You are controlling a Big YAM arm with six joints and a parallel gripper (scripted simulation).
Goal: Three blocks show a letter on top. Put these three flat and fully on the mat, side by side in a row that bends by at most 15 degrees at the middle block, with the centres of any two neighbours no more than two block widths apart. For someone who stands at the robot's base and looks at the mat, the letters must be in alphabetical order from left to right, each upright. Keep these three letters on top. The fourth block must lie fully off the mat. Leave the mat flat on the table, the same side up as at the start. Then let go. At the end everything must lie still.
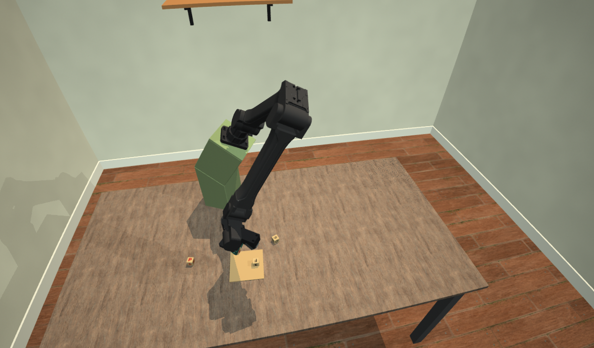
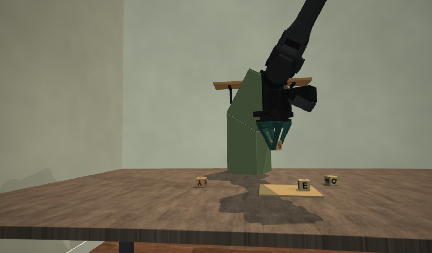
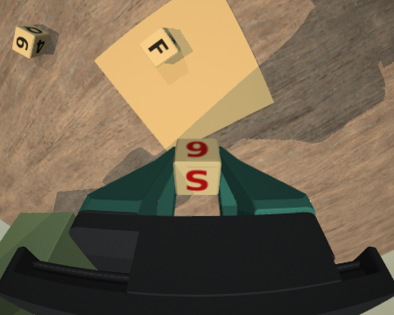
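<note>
Right now the tan mat is 3 cm to the left of my hand and 11 cm below it.
</note>
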